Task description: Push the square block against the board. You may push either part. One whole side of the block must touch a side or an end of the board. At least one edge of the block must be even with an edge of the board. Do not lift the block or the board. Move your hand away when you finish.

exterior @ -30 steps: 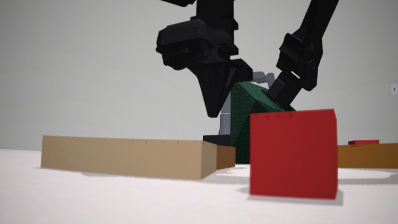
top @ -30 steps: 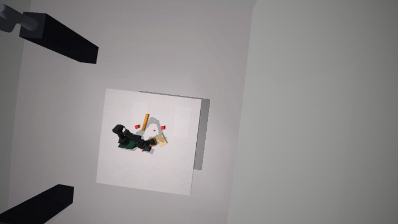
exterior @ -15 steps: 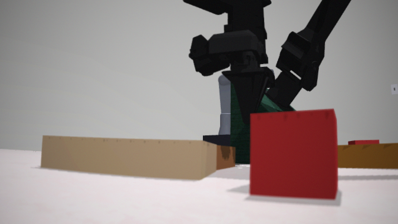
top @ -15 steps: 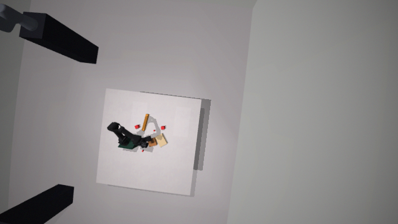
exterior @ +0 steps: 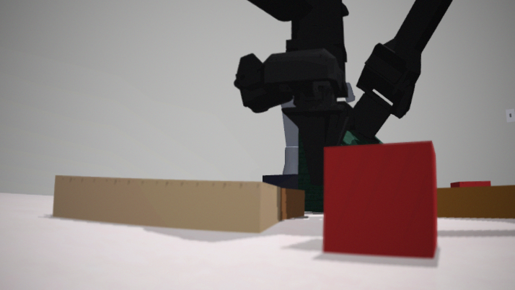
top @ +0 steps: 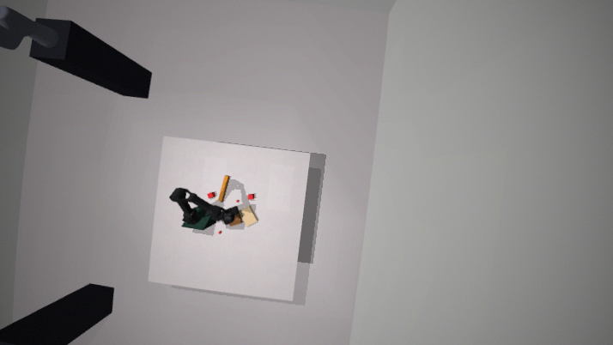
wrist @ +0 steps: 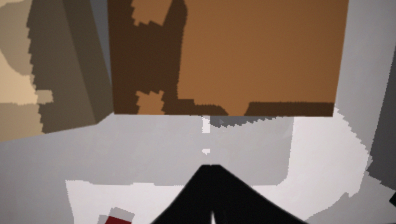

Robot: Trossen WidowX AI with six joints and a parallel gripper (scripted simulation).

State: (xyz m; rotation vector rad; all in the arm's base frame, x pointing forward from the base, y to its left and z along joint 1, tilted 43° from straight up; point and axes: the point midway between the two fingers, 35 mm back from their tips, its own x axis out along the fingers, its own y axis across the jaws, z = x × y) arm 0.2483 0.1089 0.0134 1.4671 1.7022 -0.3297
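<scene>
My gripper tip is now 20 mm short of the brown square block, 70 mm to the left of it and 20 mm above it. Round my gripper tip: tan board: 140 mm ahead, 30 mm to the right, 20 mm below; then long orange bar: 100 mm behind, 180 mm to the left, 20 mm below.
</scene>
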